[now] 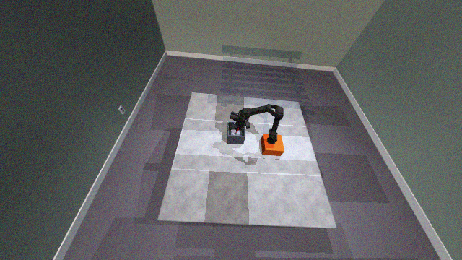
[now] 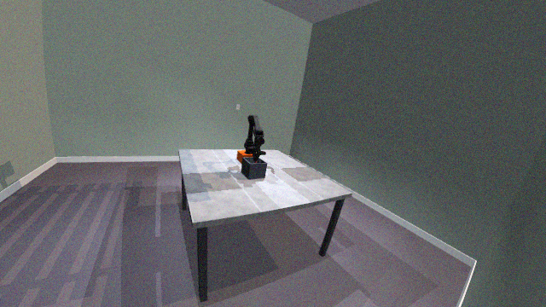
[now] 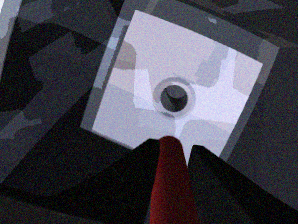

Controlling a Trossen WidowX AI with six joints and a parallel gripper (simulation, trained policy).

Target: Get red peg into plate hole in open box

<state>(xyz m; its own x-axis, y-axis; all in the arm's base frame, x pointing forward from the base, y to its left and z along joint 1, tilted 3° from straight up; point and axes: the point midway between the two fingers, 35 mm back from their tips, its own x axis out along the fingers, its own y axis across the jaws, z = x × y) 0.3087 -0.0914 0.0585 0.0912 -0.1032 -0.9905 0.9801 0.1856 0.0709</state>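
Right now the red peg is 2 cm above my gripper tip and 1 cm to the left of it. The rest, counted from my gripper tip: pale plate (8 cm below, 1 cm to the right, 1 cm ahead).
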